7 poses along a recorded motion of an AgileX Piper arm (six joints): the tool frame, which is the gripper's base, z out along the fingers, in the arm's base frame.
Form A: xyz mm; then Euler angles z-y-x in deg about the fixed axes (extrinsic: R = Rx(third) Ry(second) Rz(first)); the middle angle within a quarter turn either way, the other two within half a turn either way.
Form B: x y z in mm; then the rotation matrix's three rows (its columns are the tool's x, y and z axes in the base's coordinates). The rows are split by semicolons. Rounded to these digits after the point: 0 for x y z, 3 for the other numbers.
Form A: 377 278 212 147.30 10.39 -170.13
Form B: 377 278 212; -0.828 -0.531 0.180; -0.506 0.846 0.169; -0.242 0.048 -0.969
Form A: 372 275 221 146.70 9.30 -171.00
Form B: 372 275 221; -0.825 -0.542 0.162; -0.521 0.839 0.154; -0.219 0.043 -0.975
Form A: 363 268 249 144.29 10.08 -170.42
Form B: 363 268 249; -0.799 -0.575 0.175; -0.552 0.818 0.164; -0.237 0.034 -0.971
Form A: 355 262 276 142.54 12.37 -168.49
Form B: 355 262 276; -0.775 -0.594 0.214; -0.562 0.804 0.195; -0.288 0.031 -0.957
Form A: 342 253 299 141.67 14.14 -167.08
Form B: 342 253 299; -0.761 -0.601 0.244; -0.562 0.798 0.217; -0.325 0.028 -0.945
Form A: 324 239 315 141.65 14.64 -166.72
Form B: 324 239 315; -0.759 -0.600 0.253; -0.558 0.799 0.222; -0.335 0.028 -0.942
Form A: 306 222 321 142.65 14.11 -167.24
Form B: 306 222 321; -0.771 -0.588 0.244; -0.549 0.808 0.214; -0.323 0.031 -0.946
